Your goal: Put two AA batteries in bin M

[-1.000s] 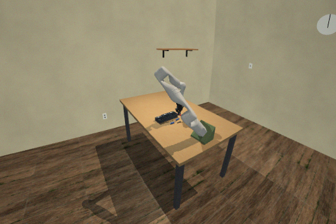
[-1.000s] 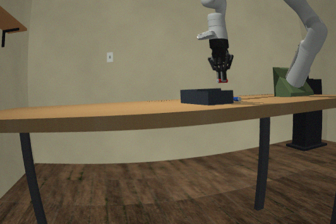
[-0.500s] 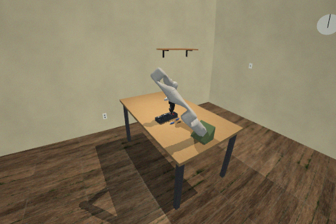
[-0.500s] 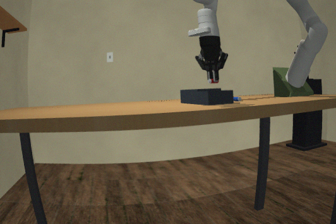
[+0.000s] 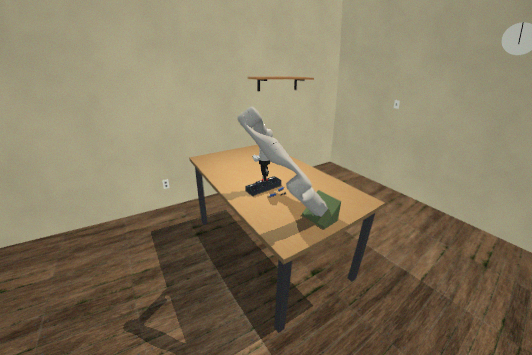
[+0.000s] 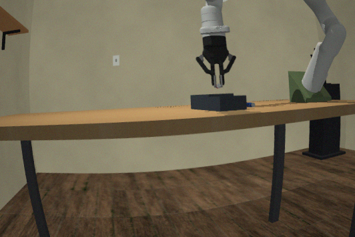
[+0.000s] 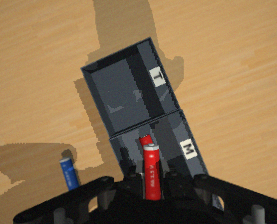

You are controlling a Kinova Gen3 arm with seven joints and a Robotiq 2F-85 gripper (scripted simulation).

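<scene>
The dark bin lies 6 cm below my hand and 1 cm ahead of it. The rest, counted from my hand: red AA battery: 2 cm below; black screw: 13 cm behind, 8 cm to the right, 8 cm below; blue AA battery: 11 cm behind, 8 cm below.
</scene>
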